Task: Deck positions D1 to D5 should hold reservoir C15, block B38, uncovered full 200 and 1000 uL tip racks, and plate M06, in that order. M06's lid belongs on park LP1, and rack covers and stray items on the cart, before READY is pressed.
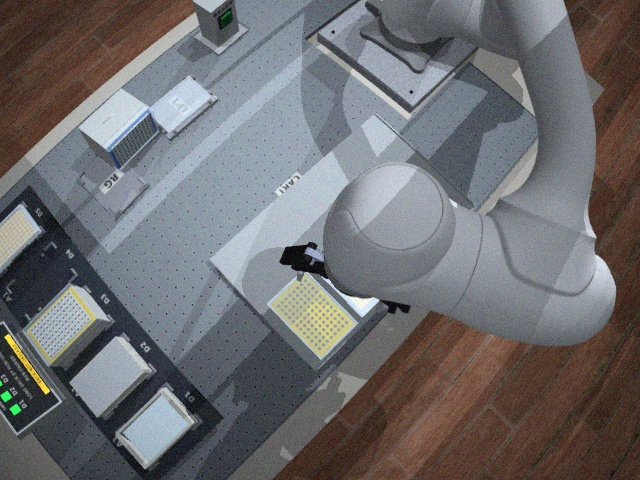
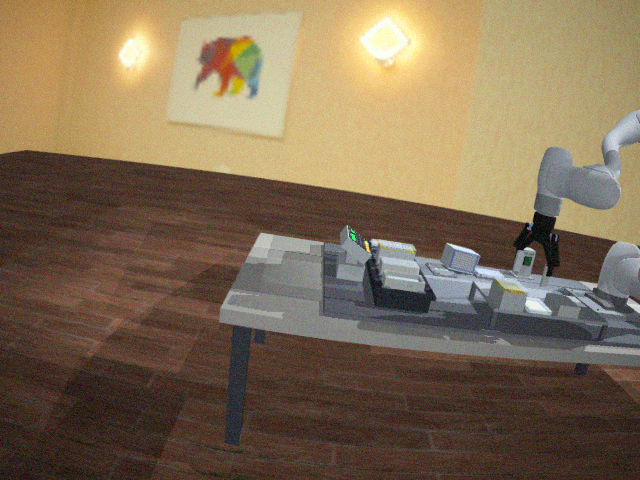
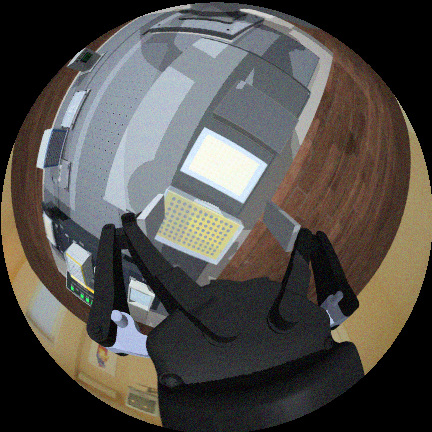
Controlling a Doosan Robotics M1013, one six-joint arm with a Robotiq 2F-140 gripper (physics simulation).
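Places are measured from the arm's base along level axes (x down, y ahead, z right), in millimetres.
Pixels of known places: gripper, fingertip midpoint: (image 2: 529, 278) (image 3: 216, 207); arm's base, origin of the base link: (image 1: 408, 34) (image 2: 608, 304).
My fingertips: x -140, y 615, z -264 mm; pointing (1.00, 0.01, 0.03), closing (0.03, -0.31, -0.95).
Note:
For each thing: its top centre in the pictures, then the offset to it from my fingertips. "*": a spot on its surface instead.
- Reservoir, middle of its top: (image 1: 153, 429) (image 2: 404, 276) (image 3: 138, 299) dy +396, dx +69, dz +92 mm
- grey-white block, middle of its top: (image 1: 106, 377) (image 2: 399, 262) dy +385, dx +58, dz +216 mm
- uncovered yellow-rimmed tip rack, middle of its top: (image 1: 58, 324) (image 2: 397, 244) (image 3: 74, 272) dy +374, dx +30, dz +339 mm
- blue-rimmed tip rack, middle of its top: (image 1: 123, 127) (image 3: 43, 150) (image 2: 466, 249) dy +21, dx +55, dz +540 mm
- LP1, middle of its top: (image 1: 179, 103) (image 3: 71, 108) (image 2: 489, 272) dy -113, dx +141, dz +541 mm
- yellow rack, middle of its top: (image 3: 193, 232) (image 1: 312, 313) (image 2: 510, 283) dy +59, dx +28, dz +10 mm
- grey box-like cover, middle of its top: (image 3: 260, 113) (image 2: 563, 300) dy -156, dx +57, dz -12 mm
- RG nest, middle of its top: (image 1: 110, 180) (image 3: 58, 172) (image 2: 441, 268) dy +116, dx +144, dz +530 mm
- grey device, surface spot: (image 1: 220, 21) * dy -306, dx +72, dz +587 mm
- status panel, surface spot: (image 1: 25, 379) * dy +497, dx +43, dz +326 mm
My gripper (image 1: 351, 290) (image 2: 533, 262) (image 3: 216, 207) is open and empty above the cart (image 1: 242, 281). Reservoir (image 1: 156, 426) is at D1, a grey-white block (image 1: 111, 376) at D2 and an uncovered yellow-rimmed tip rack (image 1: 64, 322) at D3. D4 is empty; a cream plate (image 1: 15, 232) is at D5. The blue-rimmed tip rack (image 1: 124, 131) (image 2: 461, 259) (image 3: 54, 147) lies on its side between RG and LP1, its grid facing sideways. LP1 (image 1: 183, 105) bears a pale flat piece; whether it is M06's lid I cannot tell.
The cart holds a yellow rack (image 1: 312, 317) (image 2: 508, 297) (image 3: 200, 227), a cream plate (image 3: 225, 165) and a grey box-like cover (image 3: 255, 117) (image 2: 566, 304). RG nest (image 1: 116, 191) is beside the tipped rack. A grey device (image 1: 219, 23) stands behind LP1. The status panel (image 1: 25, 379) shows green lights.

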